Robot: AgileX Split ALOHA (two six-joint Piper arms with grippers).
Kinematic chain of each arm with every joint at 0, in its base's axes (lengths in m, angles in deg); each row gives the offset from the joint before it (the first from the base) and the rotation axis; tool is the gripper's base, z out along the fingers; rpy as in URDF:
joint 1: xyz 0 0 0.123 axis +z
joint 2: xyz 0 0 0 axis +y
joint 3: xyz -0.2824 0 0.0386 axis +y
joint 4: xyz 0.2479 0 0.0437 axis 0.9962 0 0.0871
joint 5: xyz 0 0 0 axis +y
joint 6: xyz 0.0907 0 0.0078 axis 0.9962 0 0.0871
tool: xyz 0 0 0 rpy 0 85 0
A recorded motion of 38 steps. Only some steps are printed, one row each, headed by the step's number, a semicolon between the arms.
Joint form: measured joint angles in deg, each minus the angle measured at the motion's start. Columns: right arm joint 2, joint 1, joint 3, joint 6, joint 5, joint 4; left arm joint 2, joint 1, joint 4, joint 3, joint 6, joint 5.
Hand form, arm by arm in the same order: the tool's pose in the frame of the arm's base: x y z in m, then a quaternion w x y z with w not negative. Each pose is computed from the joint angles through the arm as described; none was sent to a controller.
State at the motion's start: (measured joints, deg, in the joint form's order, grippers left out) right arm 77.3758 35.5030 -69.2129 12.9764 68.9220 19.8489; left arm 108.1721 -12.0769 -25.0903 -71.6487 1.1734 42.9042
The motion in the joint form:
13: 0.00 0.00 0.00 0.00 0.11 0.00; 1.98 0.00 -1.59 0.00 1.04 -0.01
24: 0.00 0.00 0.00 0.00 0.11 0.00; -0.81 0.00 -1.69 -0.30 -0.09 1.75
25: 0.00 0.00 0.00 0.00 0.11 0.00; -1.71 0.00 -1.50 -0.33 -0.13 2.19
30: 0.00 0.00 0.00 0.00 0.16 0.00; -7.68 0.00 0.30 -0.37 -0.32 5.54
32: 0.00 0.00 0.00 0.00 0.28 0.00; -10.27 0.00 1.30 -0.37 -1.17 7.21
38: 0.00 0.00 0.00 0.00 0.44 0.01; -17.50 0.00 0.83 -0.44 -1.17 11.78
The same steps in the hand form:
13: 0.1912 0.1719 0.3334 0.06981 -0.15474 0.96147 0.21626; 0.3654 -0.1067 0.1717 0.09968 -0.02792 0.97723 -0.18521
24: 0.1912 0.1719 0.3334 0.06981 -0.15474 0.96147 0.21626; 0.3609 -0.1067 0.1909 0.10832 -0.03073 0.97451 -0.19405
25: 0.1912 0.1719 0.3334 0.06981 -0.15474 0.96147 0.21626; 0.3593 -0.1064 0.1967 0.11237 -0.02794 0.97397 -0.19489
30: 0.1912 0.1719 0.3334 0.06941 -0.15482 0.96152 0.21610; 0.3448 -0.1030 0.2331 0.13505 -0.00605 0.97141 -0.19514
32: 0.1910 0.1718 0.3333 0.06847 -0.15502 0.96164 0.21572; 0.3371 -0.1010 0.2479 0.14193 -0.00213 0.97072 -0.19381
38: 0.1908 0.1717 0.3333 0.06717 -0.15528 0.96179 0.21528; 0.3123 -0.0981 0.2891 0.16317 0.01453 0.96397 -0.20961

